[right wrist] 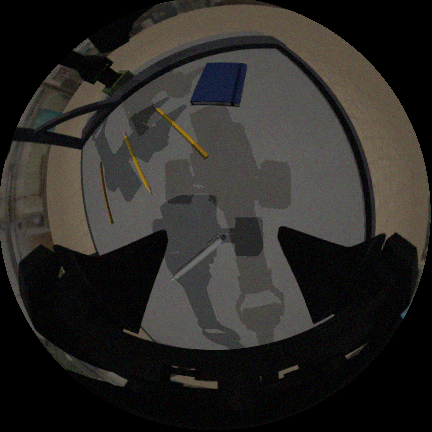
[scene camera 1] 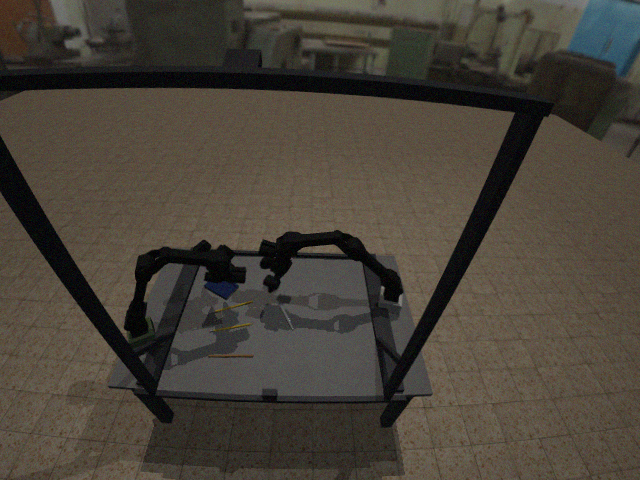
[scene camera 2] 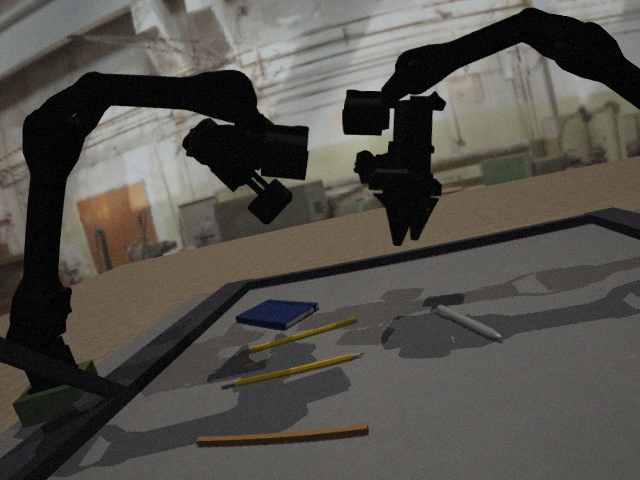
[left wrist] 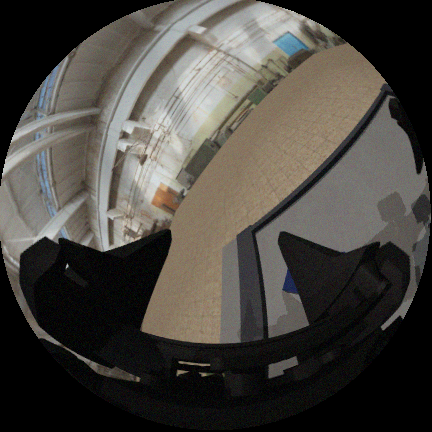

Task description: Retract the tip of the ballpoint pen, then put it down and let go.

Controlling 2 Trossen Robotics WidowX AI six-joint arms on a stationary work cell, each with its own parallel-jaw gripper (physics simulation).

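Frame: origin at the left arm's base, x ahead, y left, z up, level; millimetres.
Where they show: left gripper, fingertip midpoint: (left wrist: 226,236); right gripper, fingertip midpoint: (right wrist: 223,234) (scene camera 2: 406,242); left arm's base, origin of the base link: (right wrist: 113,80) (scene camera 1: 139,329) (left wrist: 217,381); right arm's base, origin of the base link: (scene camera 1: 391,295).
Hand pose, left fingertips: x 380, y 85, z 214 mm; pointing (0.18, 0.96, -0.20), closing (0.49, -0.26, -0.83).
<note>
Each offset is from my left fingertips to the centre of the thing.
The ballpoint pen {192 mm ahead, 287 mm right, 249 mm down} (scene camera 1: 286,316) (scene camera 2: 469,323) (right wrist: 198,257), light grey, lies on the table. Its pointed tip faces the lower right in scene camera 2 and the lower left in the right wrist view; whether the writing point is out is too small to tell. My right gripper (scene camera 2: 406,240) (right wrist: 223,234) is open and empty, pointing down above the table, with the pen's blunt end showing between its fingers in the right wrist view. My left gripper (scene camera 2: 269,202) (left wrist: 226,236) is open and empty, raised high above the table and away from the pen.
A blue notebook {0 mm ahead, 11 mm left, 248 mm down} (scene camera 1: 221,288) (scene camera 2: 276,313) (right wrist: 217,84) lies toward the far edge. Two yellow pencils, one {3 mm ahead, 125 mm right, 251 mm down} (scene camera 2: 302,335) (right wrist: 182,132) nearer the notebook and another {35 mm back, 225 mm right, 251 mm down} (scene camera 2: 294,370) (right wrist: 137,162), lie beside an orange stick {85 mm back, 347 mm right, 251 mm down} (scene camera 1: 230,355) (scene camera 2: 282,438) (right wrist: 105,192). Dark frame posts rise around the table.
</note>
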